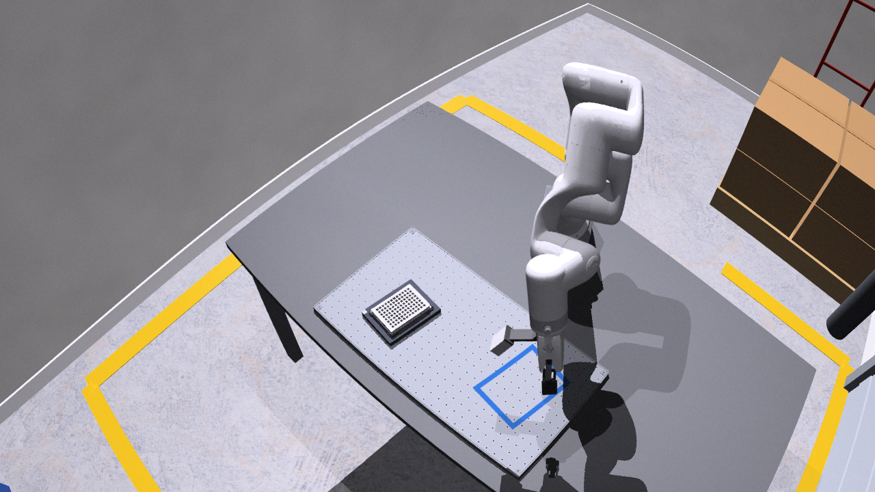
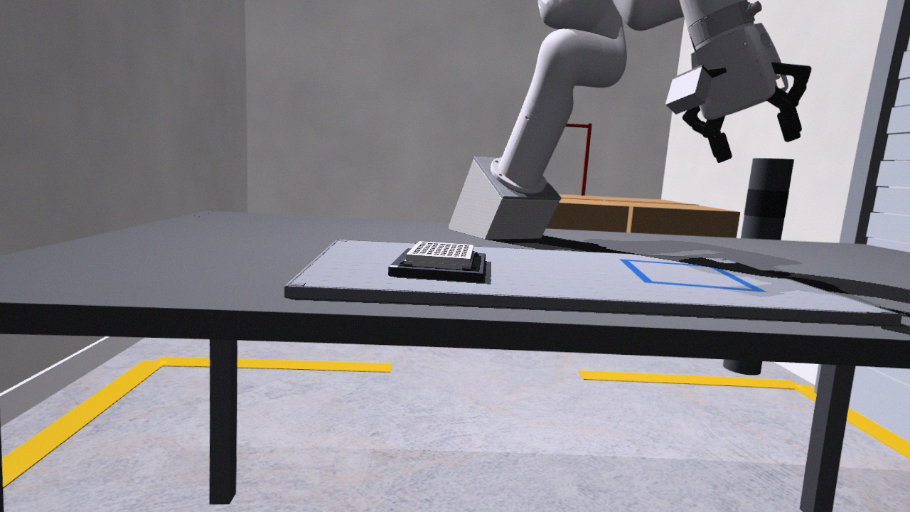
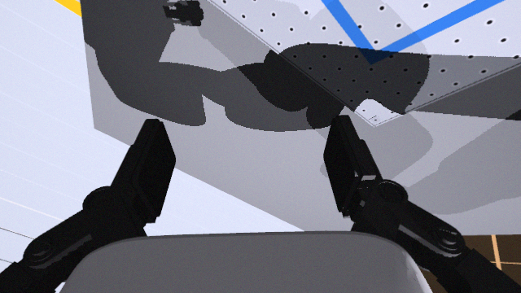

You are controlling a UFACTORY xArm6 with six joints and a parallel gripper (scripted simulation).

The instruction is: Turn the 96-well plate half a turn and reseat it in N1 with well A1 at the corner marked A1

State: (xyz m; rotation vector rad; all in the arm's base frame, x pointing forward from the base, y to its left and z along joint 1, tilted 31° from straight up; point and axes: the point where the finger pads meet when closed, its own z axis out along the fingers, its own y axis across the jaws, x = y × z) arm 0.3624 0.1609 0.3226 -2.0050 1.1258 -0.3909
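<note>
The white 96-well plate is 430 mm to the right of my hand, 170 mm below it and 20 mm behind it. Round my hand: A1 label: 500 mm to the right, 180 mm below, 40 mm ahead; then plate nest N1: 430 mm to the right, 190 mm below, 20 mm behind.
</note>
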